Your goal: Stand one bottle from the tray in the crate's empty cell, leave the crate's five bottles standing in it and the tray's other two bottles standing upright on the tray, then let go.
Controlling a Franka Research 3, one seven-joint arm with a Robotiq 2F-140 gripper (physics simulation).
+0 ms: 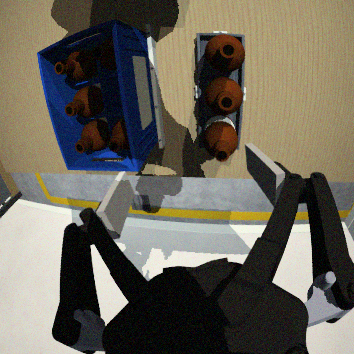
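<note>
The blue crate [125,65] stands at the upper left with brown bottles in it. Three [82,67] [90,102] [93,134] are in its left column. A dark one [107,55] is at the far right and another [118,136] at the near right, both partly hidden by the crate's wall. No bottle shows in the right column's middle cell. The grey tray [200,75] holds a far bottle [218,47], a middle bottle [218,92] and a near bottle [219,134], all upright. My gripper [186,169] is wide open and empty, on the near side of crate and tray, its right finger right of the near bottle.
The crate and tray stand side by side on a wood-grained table [295,90], with a gap between them. A grey strip with a yellow line [190,215] runs along the near side, and a white surface [30,260] lies below it. Dark shadows fall around the crate.
</note>
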